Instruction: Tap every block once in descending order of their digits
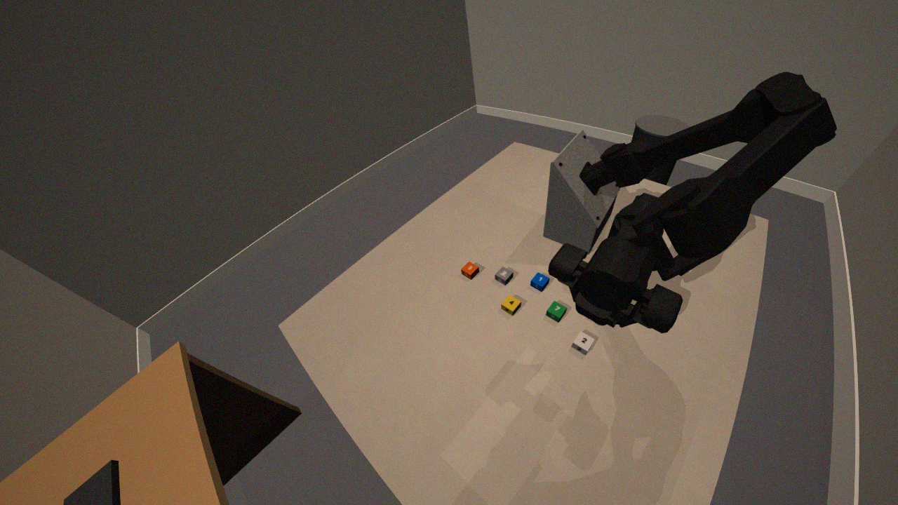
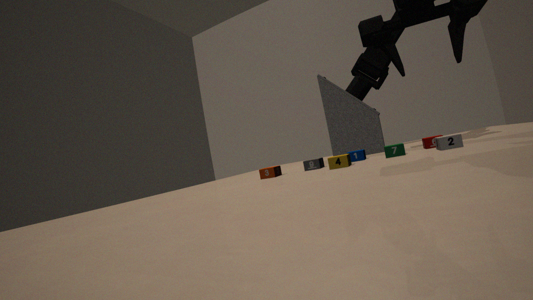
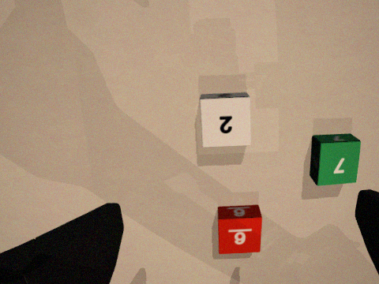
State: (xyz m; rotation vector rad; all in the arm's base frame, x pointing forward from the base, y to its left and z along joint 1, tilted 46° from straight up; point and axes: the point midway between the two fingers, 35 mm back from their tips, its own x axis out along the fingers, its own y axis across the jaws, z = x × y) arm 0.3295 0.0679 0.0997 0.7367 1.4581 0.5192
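Right now my gripper tip is 220 mm to the left of the grey 9 block, 120 mm above it and 70 mm past it. The rest, counted from my gripper tip: red block: 120 mm below, 80 mm behind; then white 2 block: 120 mm below; then green 7 block: 120 mm below, 80 mm to the right, 40 mm behind.
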